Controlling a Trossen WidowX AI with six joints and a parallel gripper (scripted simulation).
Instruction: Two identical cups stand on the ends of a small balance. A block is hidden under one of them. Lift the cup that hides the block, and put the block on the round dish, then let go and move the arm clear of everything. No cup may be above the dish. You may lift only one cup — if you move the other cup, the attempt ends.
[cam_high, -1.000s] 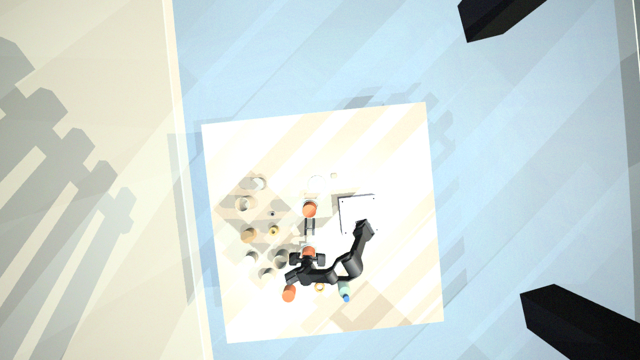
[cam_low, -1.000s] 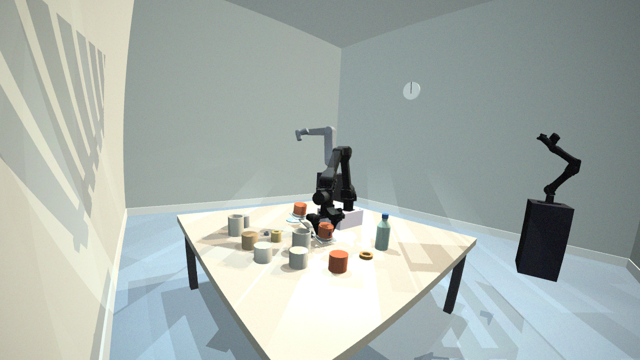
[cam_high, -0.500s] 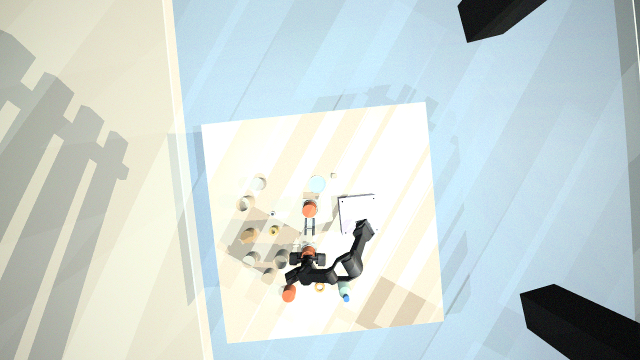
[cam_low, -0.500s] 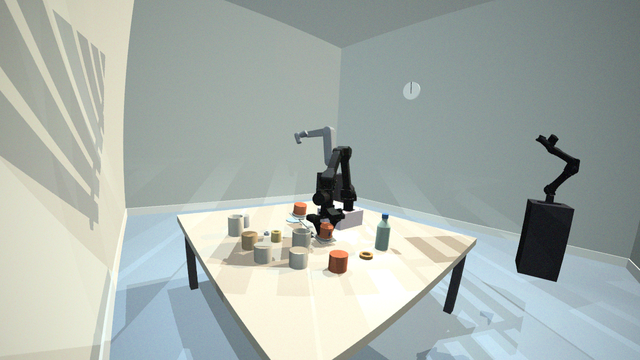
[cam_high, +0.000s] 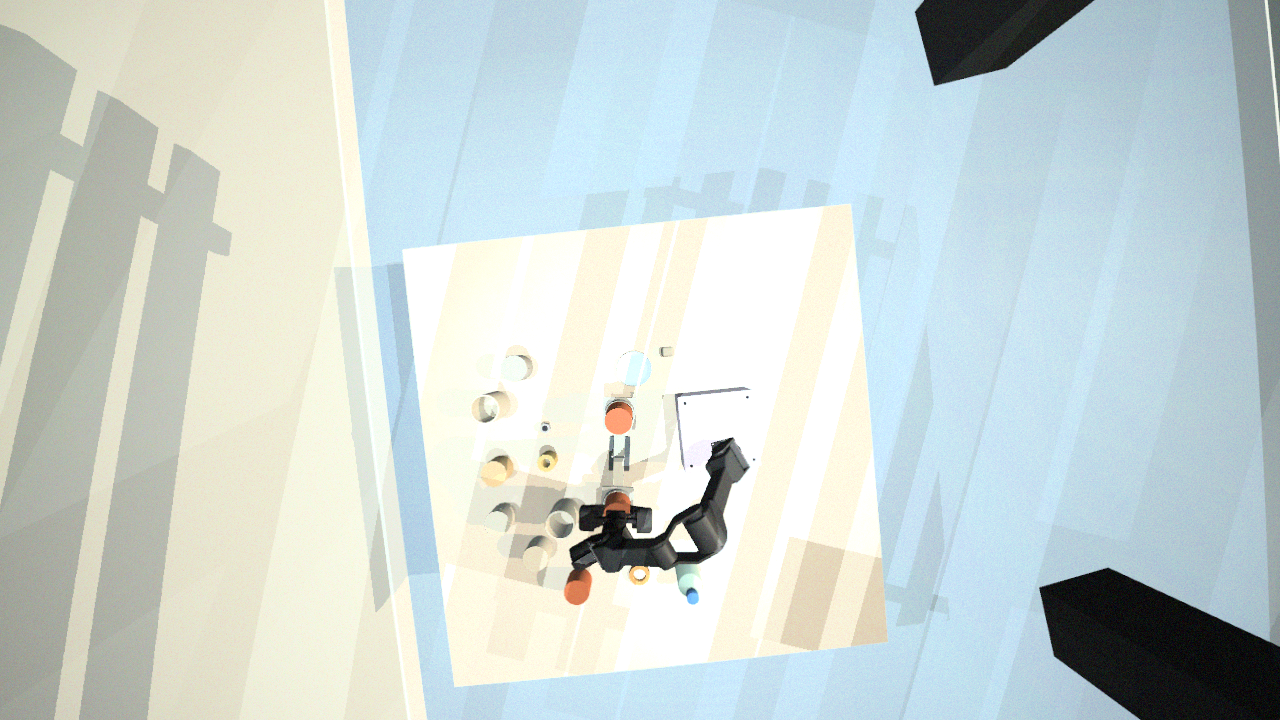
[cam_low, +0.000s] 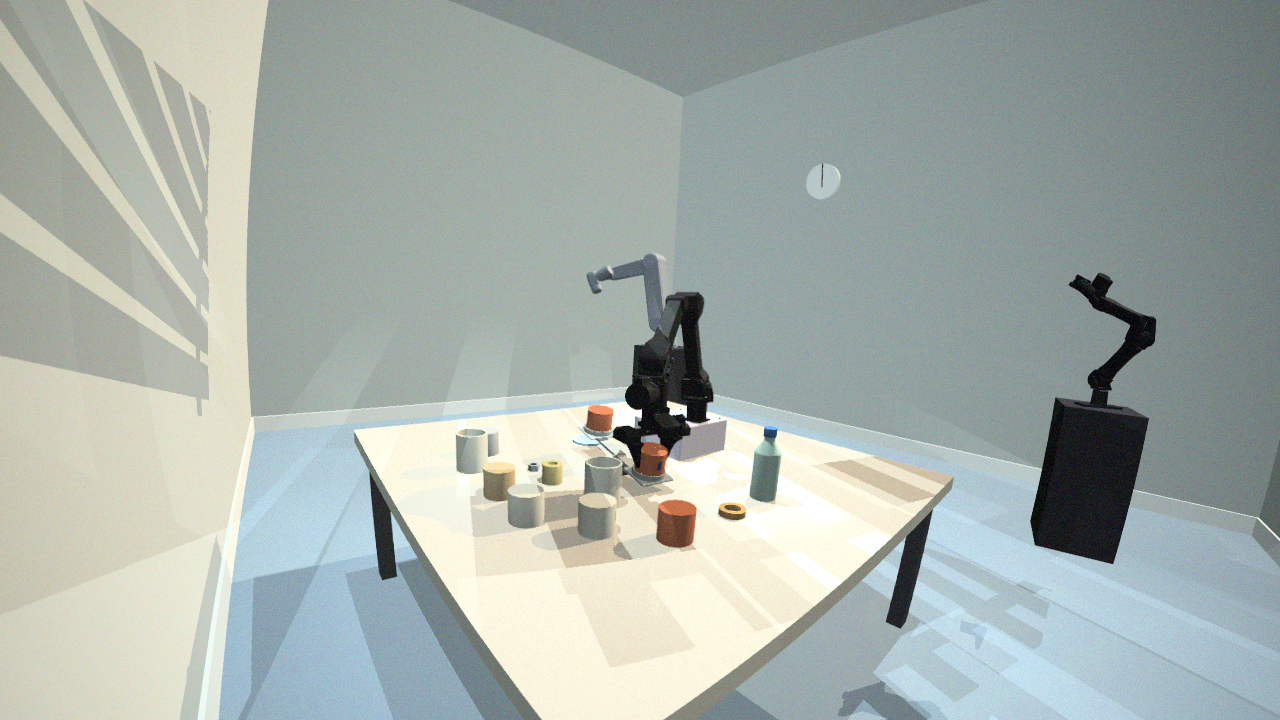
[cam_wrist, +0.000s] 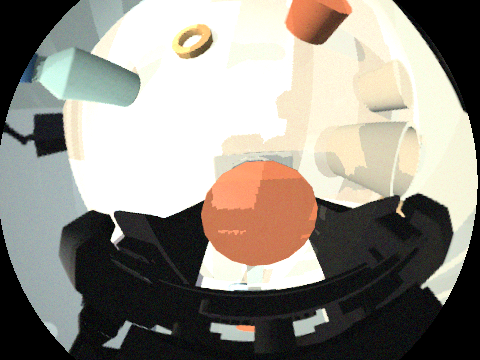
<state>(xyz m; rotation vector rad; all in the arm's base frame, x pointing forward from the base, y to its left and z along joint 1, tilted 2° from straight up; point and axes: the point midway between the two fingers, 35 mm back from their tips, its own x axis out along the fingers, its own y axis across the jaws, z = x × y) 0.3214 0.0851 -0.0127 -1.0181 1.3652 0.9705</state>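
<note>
My gripper tip is 230 mm to the right of the orange ring and 40 mm above it. Also, from my gripper tip: bottle: 140 mm behind, 230 mm to the left, 60 mm above; then round white dish: 140 mm behind, 360 mm to the right, 50 mm below; then pale grey-blue block: 10 mm below.
</note>
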